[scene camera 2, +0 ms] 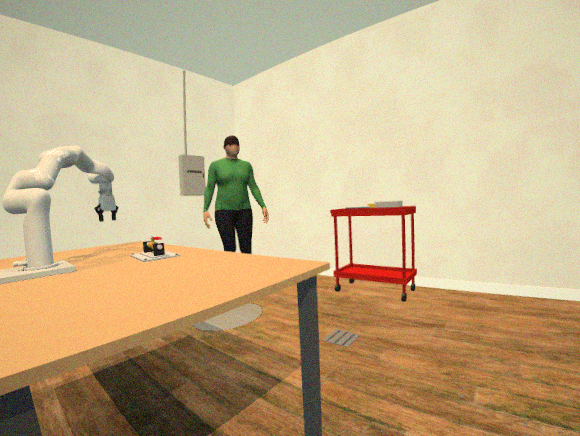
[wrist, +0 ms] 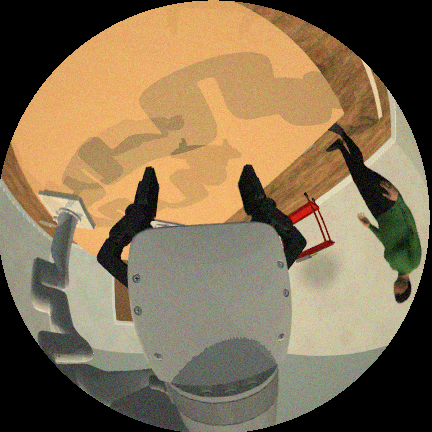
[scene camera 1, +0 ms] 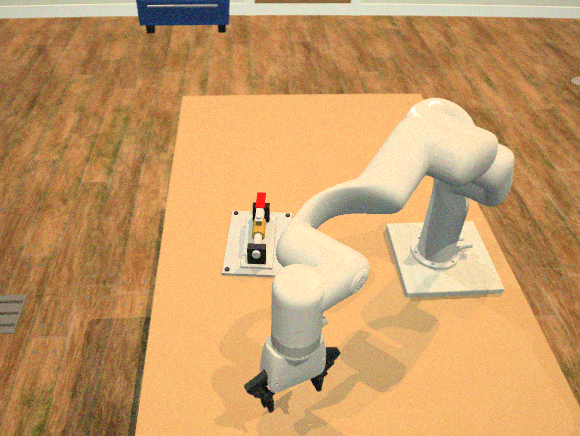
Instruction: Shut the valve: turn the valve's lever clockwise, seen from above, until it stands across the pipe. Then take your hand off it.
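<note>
The valve (scene camera 1: 258, 229) (scene camera 2: 150, 245) has a brass middle between two black end blocks and sits on a white base plate (scene camera 1: 233, 250) (scene camera 2: 172, 255). Its red lever (scene camera 1: 260, 200) (scene camera 2: 157, 238) lies along the pipe, its end reaching past the far black block in scene camera 1. My gripper (scene camera 1: 295, 399) (scene camera 2: 107, 219) (wrist: 198, 173) is open and empty, fingers pointing down. It hangs above the table, well clear of the valve, on the near side in scene camera 1. In the wrist view a sliver of the base plate (wrist: 169, 224) shows behind the gripper body; the lever is hidden there.
The wooden table (scene camera 1: 210, 130) (scene camera 2: 240, 270) bears the valve and the arm's mounting plate (scene camera 1: 475, 280). The forearm passes beside the valve plate in scene camera 1. A person in green (scene camera 2: 232, 185) (wrist: 400, 240) stands beyond the table. A red cart (scene camera 2: 372, 211) stands near the wall.
</note>
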